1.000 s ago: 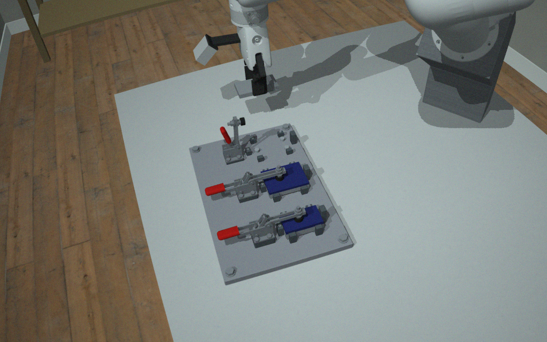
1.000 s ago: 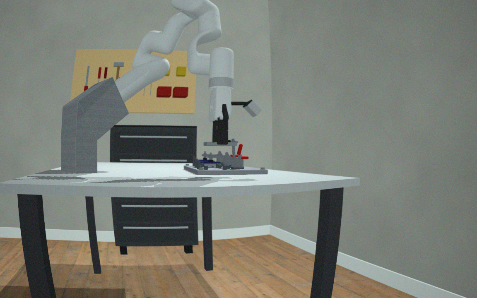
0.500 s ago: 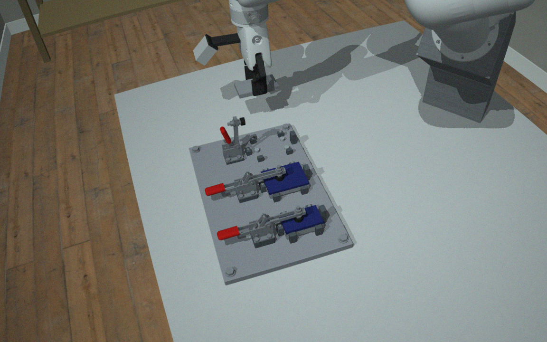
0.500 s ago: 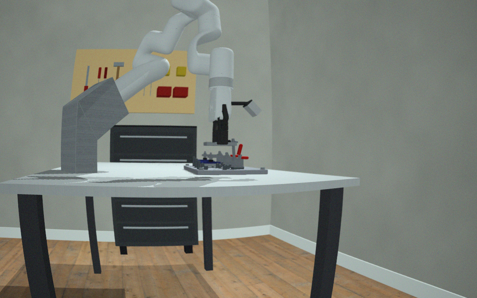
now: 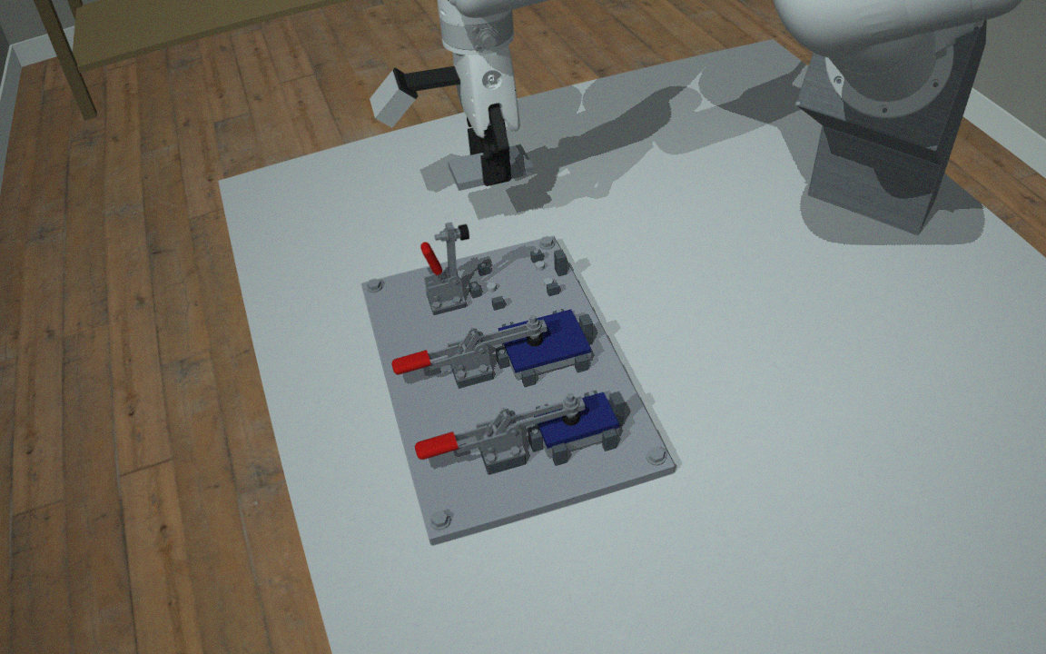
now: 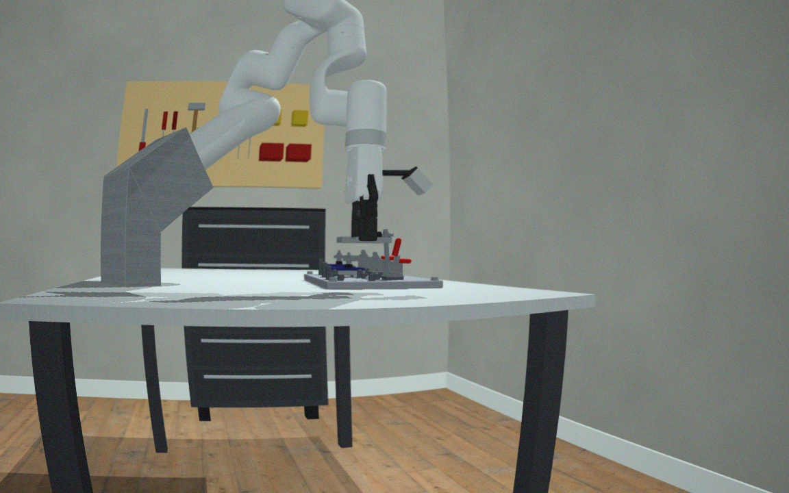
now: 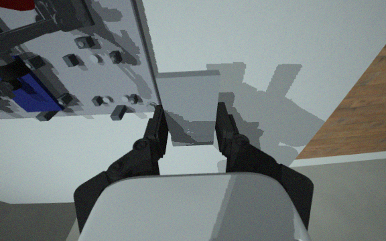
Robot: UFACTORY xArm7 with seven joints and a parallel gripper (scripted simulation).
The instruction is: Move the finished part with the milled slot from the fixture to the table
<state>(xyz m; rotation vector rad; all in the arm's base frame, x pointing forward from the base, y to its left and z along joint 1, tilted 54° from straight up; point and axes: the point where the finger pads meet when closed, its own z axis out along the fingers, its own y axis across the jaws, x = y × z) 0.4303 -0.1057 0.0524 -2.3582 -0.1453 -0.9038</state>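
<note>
My hand is 140 mm to the right of the toggle clamp, 50 mm above it and 40 mm short of it. Also, from my hand: grey finished part 10 mm below, 10 mm behind; grey fixture plate 240 mm to the left, 100 mm below, 30 mm behind.
</note>
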